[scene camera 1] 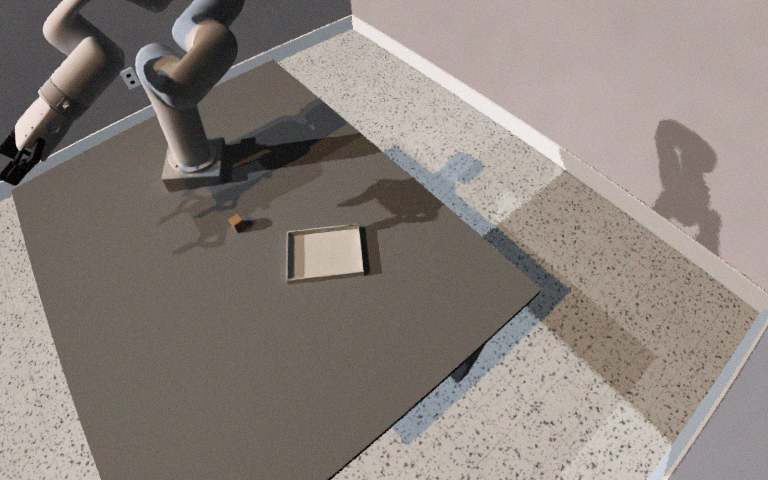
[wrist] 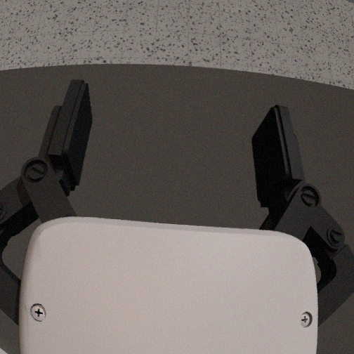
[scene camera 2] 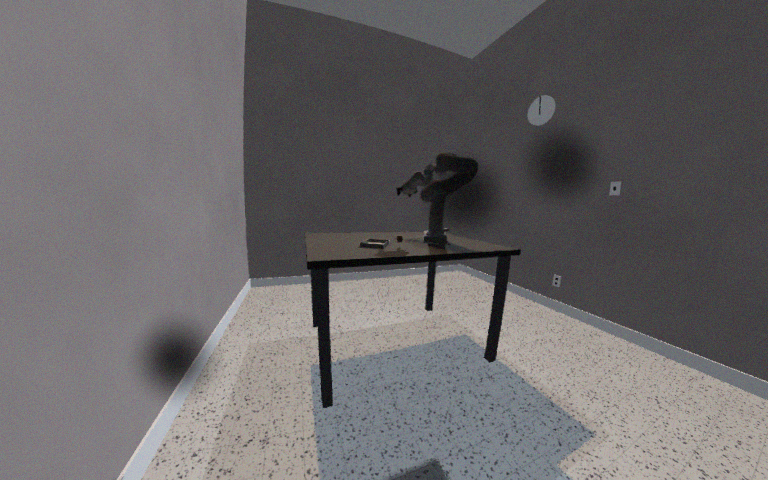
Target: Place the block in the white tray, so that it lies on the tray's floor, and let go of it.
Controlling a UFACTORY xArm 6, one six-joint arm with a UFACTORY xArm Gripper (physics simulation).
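Pixels of known places: gripper, between the fingertips: (scene camera 1: 6, 167) (scene camera 2: 403, 194); arm's base, origin of its link: (scene camera 1: 193, 157) (scene camera 2: 435, 233).
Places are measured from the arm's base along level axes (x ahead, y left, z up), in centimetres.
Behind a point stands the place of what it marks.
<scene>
A small orange-brown block (scene camera 1: 236, 223) @[x 26.9, y 4.1, z -1.0 cm] (scene camera 2: 399, 238) @[x 26.2, y 5.6, z -2.5 cm] lies on the table between the robot's base and the tray. The white tray (scene camera 1: 325, 278) @[x 49.5, y 17.1, z -3.4 cm] (scene camera 2: 374, 243) @[x 43.3, y 14.5, z -4.3 cm] lies flat on the table with its floor bare, and the block is outside it. My gripper (scene camera 1: 12, 164) @[x 16.3, y -29.1, z 27.1 cm] (scene camera 2: 398, 191) @[x 16.3, y -29.1, z 27.1 cm] (wrist: 178, 108) is open and empty. It hangs high above the table, at the far left in the first scene view, well away from the block and the tray. The block and the tray do not show in the wrist view.
The robot's base (scene camera 1: 193, 174) @[x 6.4, y -1.5, z -0.1 cm] (scene camera 2: 435, 238) @[x 2.4, y 6.9, z -2.2 cm] stands at the back of the brown table (scene camera 1: 198, 350) @[x 51.6, y -13.0, z -4.2 cm] (scene camera 2: 339, 249) @[x 63.0, y 33.1, z -4.3 cm]. A table edge and speckled floor (wrist: 175, 32) show beyond the fingers in the wrist view. Walls stand behind the table, and arm shadows fall across its top.
</scene>
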